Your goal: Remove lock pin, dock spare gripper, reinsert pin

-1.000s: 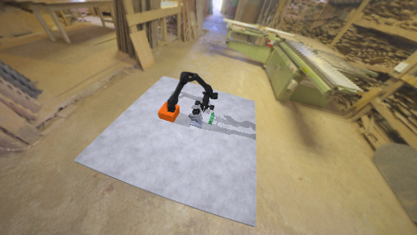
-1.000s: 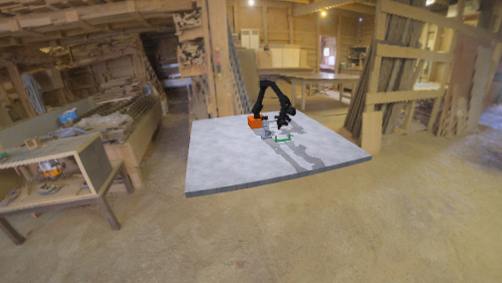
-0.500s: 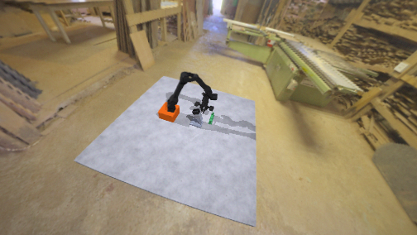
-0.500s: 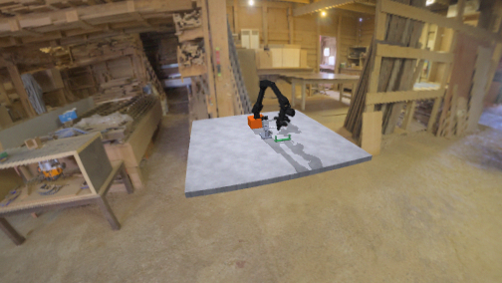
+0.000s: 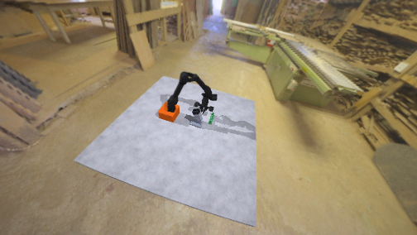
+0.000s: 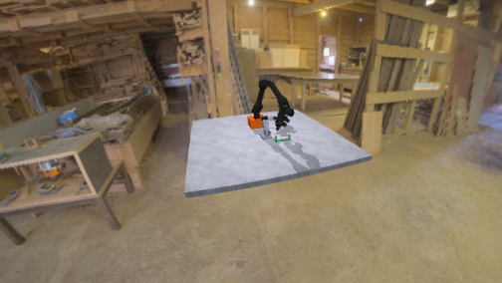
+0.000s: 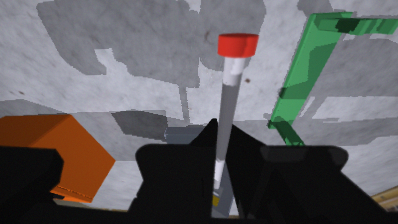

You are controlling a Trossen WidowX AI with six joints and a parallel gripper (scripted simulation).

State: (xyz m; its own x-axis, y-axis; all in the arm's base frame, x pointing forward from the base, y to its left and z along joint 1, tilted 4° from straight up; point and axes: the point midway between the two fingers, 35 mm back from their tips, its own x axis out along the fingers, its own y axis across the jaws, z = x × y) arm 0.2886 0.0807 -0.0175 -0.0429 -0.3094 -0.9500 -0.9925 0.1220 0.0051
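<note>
Now: gripper tip 9 cm to the left of the grey mount and 2 cm past it. From my gripper tip the other things lie so: green strip 10 cm ahead, 3 cm below; then spare gripper 10 cm to the right, 7 cm above, 3 cm behind.
</note>
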